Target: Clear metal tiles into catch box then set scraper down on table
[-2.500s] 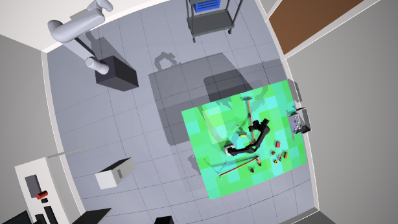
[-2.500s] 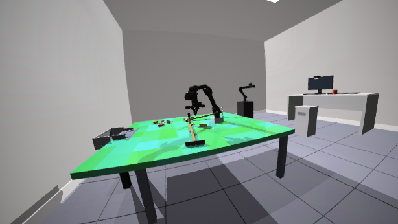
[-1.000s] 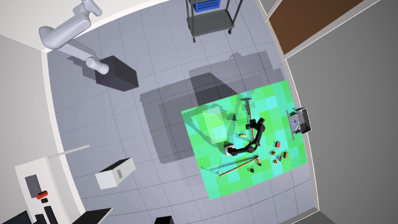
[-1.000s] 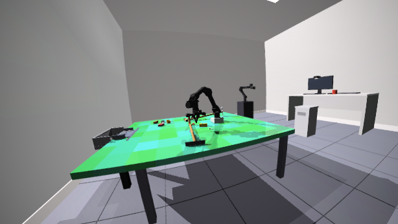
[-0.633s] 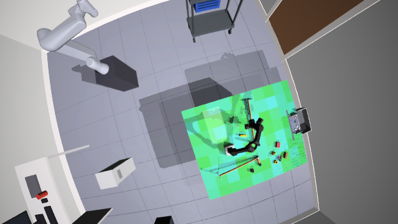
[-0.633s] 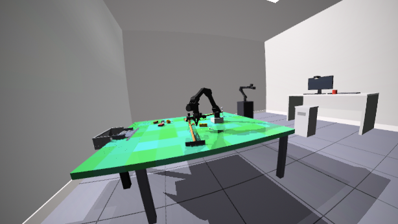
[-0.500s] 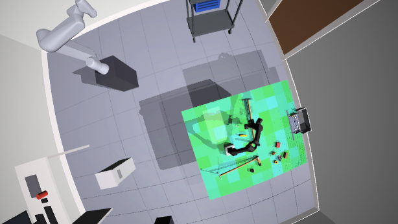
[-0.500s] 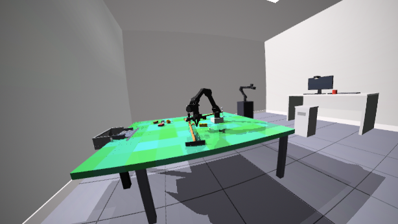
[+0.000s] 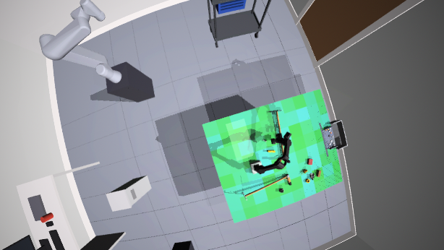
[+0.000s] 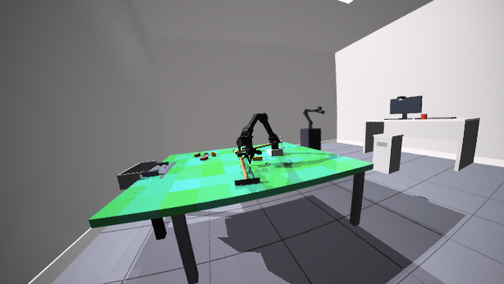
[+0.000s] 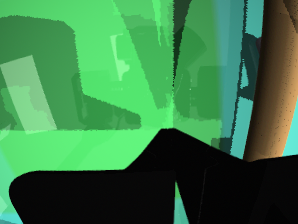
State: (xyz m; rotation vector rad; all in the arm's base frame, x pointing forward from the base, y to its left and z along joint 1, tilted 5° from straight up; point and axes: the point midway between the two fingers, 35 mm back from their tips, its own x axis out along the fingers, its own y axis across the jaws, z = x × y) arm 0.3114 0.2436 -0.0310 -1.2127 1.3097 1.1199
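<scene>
Now: gripper tip 60 mm short of the long scraper, 30 mm to the right of it and 50 mm below it. The rest, counted from my gripper tip: red block: 390 mm ahead, 400 mm to the right; then red-handled tool: 10 mm behind, 290 mm to the right, 10 mm below; then yellow piece: 90 mm behind, 120 mm to the right, 10 mm above.
</scene>
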